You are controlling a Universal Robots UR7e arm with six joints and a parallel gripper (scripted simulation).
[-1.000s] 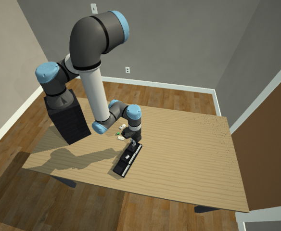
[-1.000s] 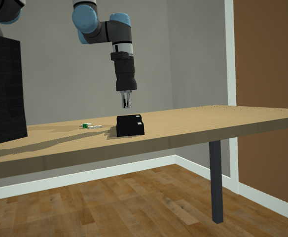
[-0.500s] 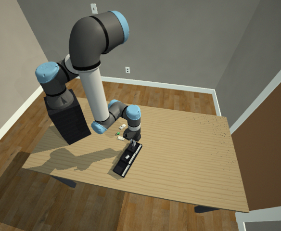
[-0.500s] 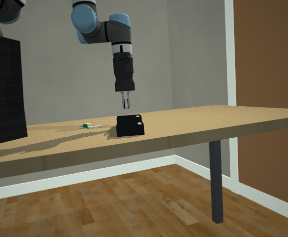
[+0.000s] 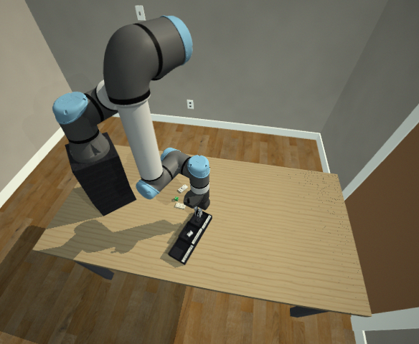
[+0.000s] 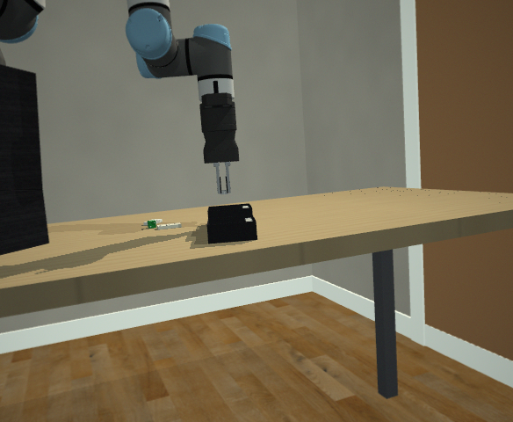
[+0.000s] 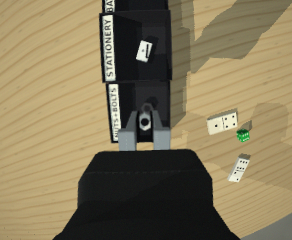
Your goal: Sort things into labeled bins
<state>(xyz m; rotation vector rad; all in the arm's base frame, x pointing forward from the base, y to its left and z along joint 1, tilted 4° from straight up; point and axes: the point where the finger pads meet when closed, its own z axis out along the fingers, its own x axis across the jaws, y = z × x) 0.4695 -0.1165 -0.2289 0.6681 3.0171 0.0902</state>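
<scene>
Now: the black piece 70 mm below my hand. Round my hand: metal nut 20 mm below; cream plate 110 mm behind, 80 mm to the left, 80 mm below; green die 130 mm behind, 110 mm to the left, 80 mm below.
</scene>
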